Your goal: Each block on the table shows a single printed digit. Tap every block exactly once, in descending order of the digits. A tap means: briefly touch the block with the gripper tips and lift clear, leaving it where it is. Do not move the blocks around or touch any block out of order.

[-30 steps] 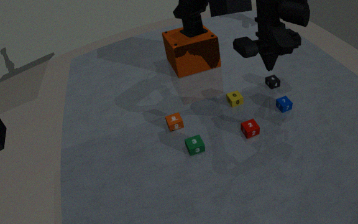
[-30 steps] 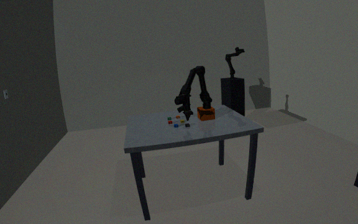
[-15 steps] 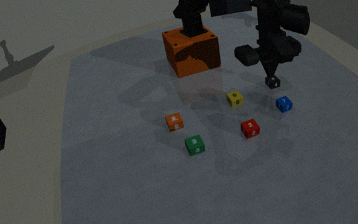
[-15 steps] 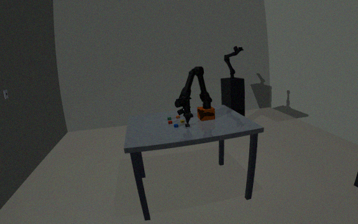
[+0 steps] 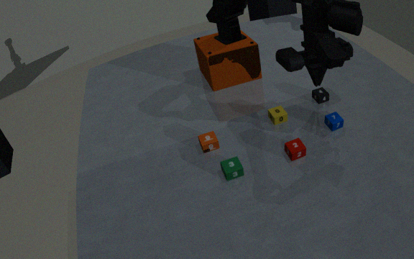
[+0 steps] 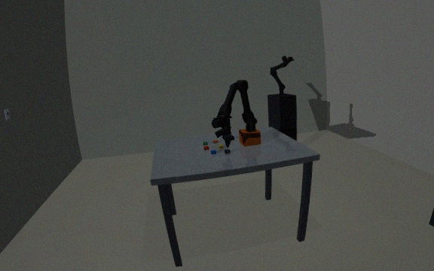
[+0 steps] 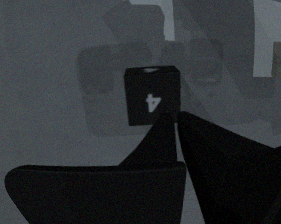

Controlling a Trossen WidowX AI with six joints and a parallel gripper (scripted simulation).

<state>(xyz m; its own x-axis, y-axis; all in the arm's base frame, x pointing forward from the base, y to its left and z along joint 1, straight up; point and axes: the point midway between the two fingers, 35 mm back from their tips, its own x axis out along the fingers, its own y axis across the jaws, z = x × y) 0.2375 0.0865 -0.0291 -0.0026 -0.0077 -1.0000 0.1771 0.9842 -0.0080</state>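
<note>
Right now the black block is 1 cm ahead of my gripper tip, 1 cm to the left of it and 3 cm below it. Round my gripper tip: red block (10 cm ahead, 16 cm to the right, 3 cm below); then blue block (9 cm ahead, 3 cm to the right, 3 cm below); then yellow block (12 cm to the right, 3 cm below).
</note>
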